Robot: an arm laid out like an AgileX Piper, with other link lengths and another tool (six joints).
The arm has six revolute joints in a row. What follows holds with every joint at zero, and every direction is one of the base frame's. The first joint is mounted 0.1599 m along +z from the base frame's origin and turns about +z. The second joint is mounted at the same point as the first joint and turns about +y. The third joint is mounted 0.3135 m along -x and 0.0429 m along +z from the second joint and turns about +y. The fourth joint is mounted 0.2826 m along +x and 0.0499 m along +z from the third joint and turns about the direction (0.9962, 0, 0.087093). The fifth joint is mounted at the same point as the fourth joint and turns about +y. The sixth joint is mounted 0.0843 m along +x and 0.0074 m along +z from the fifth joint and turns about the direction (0.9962, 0, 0.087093). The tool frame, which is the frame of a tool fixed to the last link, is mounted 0.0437 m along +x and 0.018 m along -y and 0.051 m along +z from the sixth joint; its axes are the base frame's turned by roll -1.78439, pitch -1.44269 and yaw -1.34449 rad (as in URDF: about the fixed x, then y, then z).
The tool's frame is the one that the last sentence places.
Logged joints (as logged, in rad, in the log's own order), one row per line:
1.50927, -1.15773, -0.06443, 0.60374, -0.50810, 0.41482
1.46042, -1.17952, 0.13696, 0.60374, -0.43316, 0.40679
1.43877, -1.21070, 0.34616, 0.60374, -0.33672, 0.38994
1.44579, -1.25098, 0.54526, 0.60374, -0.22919, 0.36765
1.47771, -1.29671, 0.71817, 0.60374, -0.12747, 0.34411
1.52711, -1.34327, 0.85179, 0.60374, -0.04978, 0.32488
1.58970, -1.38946, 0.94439, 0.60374, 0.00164, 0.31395
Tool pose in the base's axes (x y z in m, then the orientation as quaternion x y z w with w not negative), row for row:
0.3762, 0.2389, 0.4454, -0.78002, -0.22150, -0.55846, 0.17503
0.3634, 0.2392, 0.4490, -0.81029, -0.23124, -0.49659, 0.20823
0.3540, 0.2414, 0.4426, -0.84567, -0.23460, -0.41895, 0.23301
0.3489, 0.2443, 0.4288, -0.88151, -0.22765, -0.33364, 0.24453
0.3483, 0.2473, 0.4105, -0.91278, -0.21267, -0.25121, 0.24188
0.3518, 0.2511, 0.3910, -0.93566, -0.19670, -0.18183, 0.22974
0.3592, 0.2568, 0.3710, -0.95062, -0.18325, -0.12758, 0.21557
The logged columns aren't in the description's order. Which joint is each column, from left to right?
Columns, left to right: joint 2, joint 3, joint 5, joint 1, joint 6, joint 4.
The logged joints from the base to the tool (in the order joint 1, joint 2, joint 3, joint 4, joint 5, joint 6), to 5 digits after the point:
0.60374, 1.50927, -1.15773, 0.41482, -0.06443, -0.50810
0.60374, 1.46042, -1.17952, 0.40679, 0.13696, -0.43316
0.60374, 1.43877, -1.21070, 0.38994, 0.34616, -0.33672
0.60374, 1.44579, -1.25098, 0.36765, 0.54526, -0.22919
0.60374, 1.47771, -1.29671, 0.34411, 0.71817, -0.12747
0.60374, 1.52711, -1.34327, 0.32488, 0.85179, -0.04978
0.60374, 1.58970, -1.38946, 0.31395, 0.94439, 0.00164

